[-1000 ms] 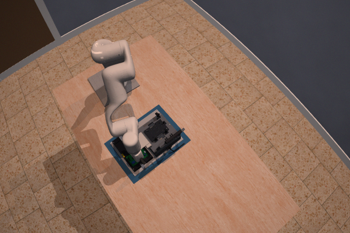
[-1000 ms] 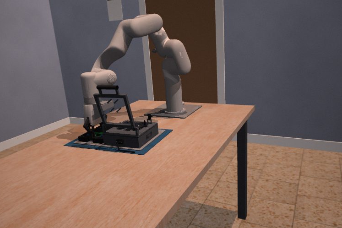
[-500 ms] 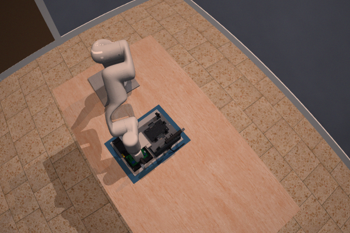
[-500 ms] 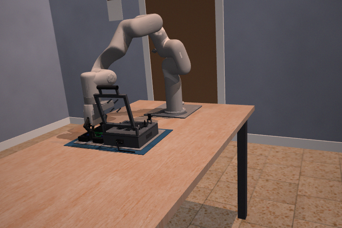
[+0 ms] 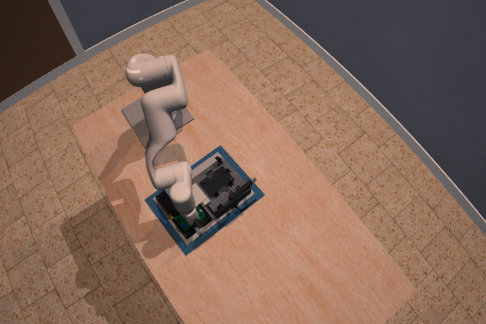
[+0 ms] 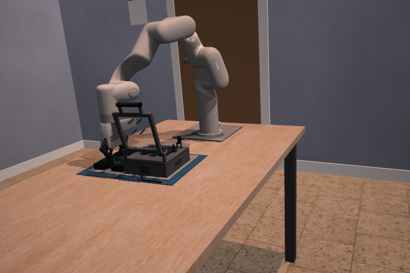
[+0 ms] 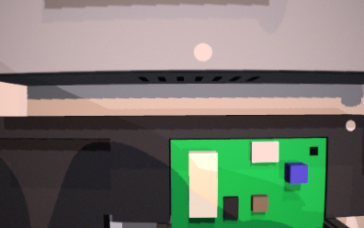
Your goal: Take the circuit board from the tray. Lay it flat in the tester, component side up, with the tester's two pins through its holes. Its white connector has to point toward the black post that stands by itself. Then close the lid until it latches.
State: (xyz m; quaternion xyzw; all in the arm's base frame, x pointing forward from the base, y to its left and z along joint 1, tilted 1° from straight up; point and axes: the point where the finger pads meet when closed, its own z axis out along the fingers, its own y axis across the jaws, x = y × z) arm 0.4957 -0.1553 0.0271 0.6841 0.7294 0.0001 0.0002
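Now: hand 170 mm to the right of the tester lid, 150 mm below it and 70 mm short of it. From my hand the other things lie so: green circuit board: right at my hand.
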